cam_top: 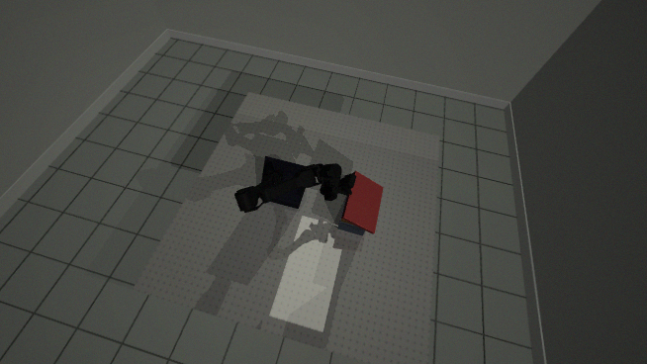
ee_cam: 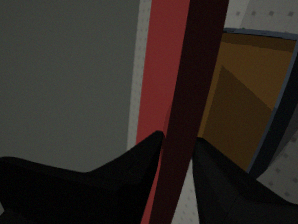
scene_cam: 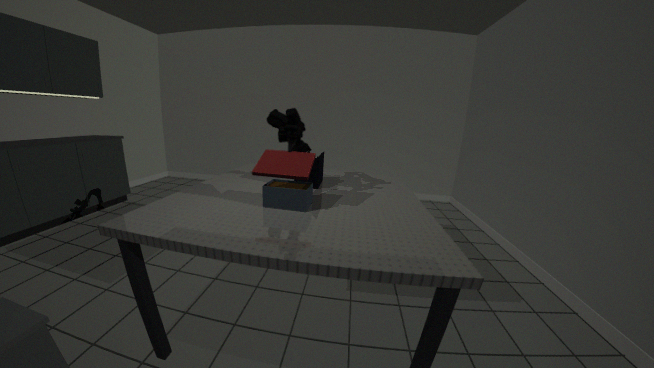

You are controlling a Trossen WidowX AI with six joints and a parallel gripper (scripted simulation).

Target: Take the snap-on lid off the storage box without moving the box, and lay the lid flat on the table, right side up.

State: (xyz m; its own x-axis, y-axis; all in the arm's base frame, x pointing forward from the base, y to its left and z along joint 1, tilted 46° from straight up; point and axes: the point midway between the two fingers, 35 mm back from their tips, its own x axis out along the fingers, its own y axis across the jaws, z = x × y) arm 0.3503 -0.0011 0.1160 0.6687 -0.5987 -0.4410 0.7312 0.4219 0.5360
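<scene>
Now: the red lid 7 cm ahead of my gripper tip, 3 cm below it and 1 cm to the right of it. The rest, counted from my gripper tip: blue storage box 18 cm below, 6 cm ahead, 1 cm to the left.
</scene>
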